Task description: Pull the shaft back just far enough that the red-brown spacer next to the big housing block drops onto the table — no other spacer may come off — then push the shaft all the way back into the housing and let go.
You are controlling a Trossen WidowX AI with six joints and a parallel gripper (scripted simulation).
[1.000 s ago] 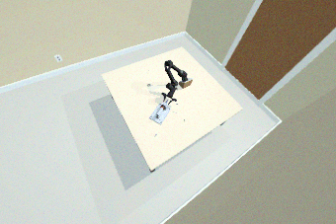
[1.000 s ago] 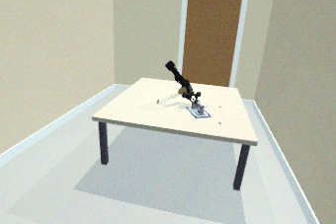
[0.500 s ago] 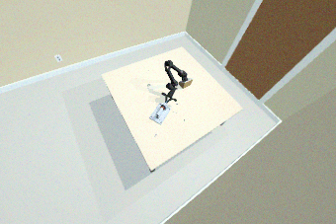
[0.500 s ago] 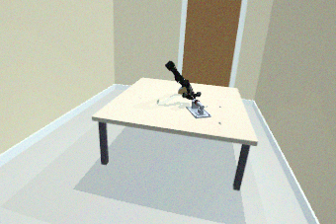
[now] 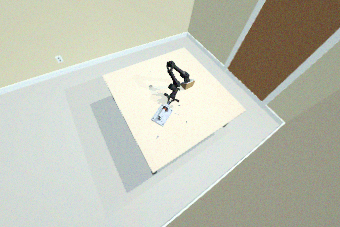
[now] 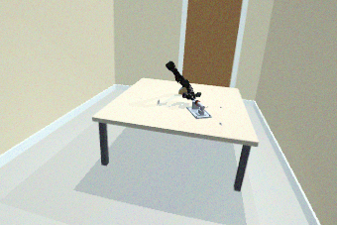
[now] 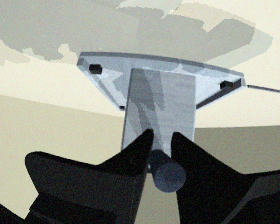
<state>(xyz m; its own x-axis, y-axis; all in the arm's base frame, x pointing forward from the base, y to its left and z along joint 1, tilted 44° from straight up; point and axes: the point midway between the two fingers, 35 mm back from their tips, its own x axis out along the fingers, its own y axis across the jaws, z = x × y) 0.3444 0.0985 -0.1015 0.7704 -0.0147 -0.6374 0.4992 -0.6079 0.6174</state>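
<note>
Right now my gripper tip is 8 cm short of the red-brown spacer, 4 cm to the right of it and 2 cm below it. Round my gripper tip: light grey base plate 11 cm ahead, 6 cm to the left, 1 cm below; then shaft 3 cm ahead, 2 cm to the left, 2 cm above.
</note>
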